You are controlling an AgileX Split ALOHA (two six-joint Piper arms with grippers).
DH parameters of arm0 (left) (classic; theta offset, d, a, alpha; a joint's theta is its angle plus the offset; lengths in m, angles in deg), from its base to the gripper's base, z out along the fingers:
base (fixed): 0 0 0 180
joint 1: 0 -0.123 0 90
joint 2: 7.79 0 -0.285 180
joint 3: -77.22 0 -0.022 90
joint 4: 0 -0.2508 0 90
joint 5: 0 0 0.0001 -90
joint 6: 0 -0.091 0 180
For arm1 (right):
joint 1: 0 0.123 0 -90
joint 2: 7.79 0 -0.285 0
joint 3: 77.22 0 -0.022 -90
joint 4: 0 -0.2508 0 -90
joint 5: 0 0 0.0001 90
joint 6: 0 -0.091 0 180
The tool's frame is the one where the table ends.
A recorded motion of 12 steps. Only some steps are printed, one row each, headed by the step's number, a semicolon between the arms.
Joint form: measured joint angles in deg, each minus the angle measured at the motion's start. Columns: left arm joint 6, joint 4, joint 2, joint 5, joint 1, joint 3; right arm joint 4, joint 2, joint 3, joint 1, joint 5, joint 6.
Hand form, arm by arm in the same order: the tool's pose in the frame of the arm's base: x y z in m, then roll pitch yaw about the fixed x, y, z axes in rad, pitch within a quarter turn. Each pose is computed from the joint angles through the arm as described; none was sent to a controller.
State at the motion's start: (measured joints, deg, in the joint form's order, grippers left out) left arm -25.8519 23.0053 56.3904 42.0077 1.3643 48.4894; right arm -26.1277 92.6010 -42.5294 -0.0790 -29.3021 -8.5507
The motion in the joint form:
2: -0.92 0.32 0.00 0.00 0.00 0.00; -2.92 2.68 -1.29 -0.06 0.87 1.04
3: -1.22 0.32 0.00 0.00 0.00 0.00; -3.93 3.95 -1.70 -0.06 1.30 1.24
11: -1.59 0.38 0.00 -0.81 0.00 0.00; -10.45 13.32 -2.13 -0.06 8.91 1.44
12: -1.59 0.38 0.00 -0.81 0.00 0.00; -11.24 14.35 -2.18 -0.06 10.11 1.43
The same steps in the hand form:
2: 0.1915 -0.0287 0.3294 -3.0476 0.8575 2.8850; 0.2807 0.0204 0.1498 2.7743 0.1394 2.5653
3: 0.1915 -0.0287 0.3294 -3.0536 0.8579 2.8770; 0.2840 0.0208 0.1455 2.7715 0.1285 2.5528
11: 0.1924 -0.0284 0.3303 -3.0649 0.8712 2.8700; 0.2983 0.0182 0.1025 2.7888 0.0863 2.4235
12: 0.1924 -0.0284 0.3303 -3.0649 0.8712 2.8700; 0.2999 0.0175 0.0976 2.7913 0.0880 2.4051

